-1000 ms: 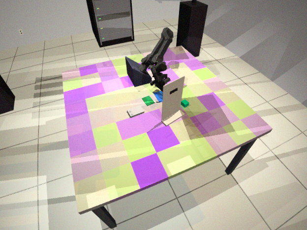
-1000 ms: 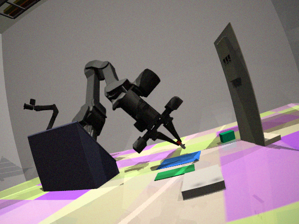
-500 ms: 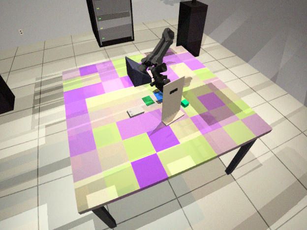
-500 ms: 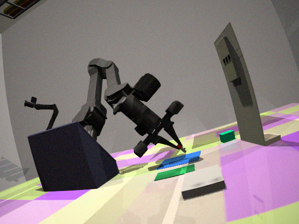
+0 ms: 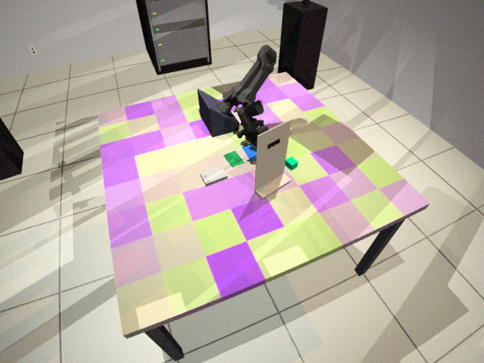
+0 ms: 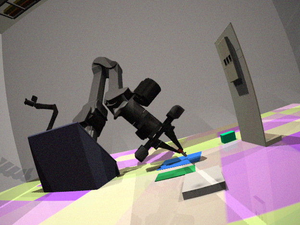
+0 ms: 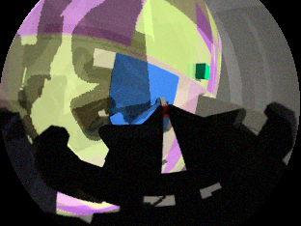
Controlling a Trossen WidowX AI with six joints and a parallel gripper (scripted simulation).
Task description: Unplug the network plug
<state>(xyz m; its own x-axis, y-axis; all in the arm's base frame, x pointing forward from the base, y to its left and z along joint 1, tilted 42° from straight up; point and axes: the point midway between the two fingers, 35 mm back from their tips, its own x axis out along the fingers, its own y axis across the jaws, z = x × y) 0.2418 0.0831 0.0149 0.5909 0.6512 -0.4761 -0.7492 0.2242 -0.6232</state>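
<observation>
Right now the blue square is 30 mm below my gripper tip and 10 mm behind it. Also, from my gripper tip: small green block 150 mm ahead, 90 mm to the left, 10 mm below; then flat green square 130 mm to the right, 30 mm below, 10 mm behind; then network plug right at my gripper tip.
</observation>
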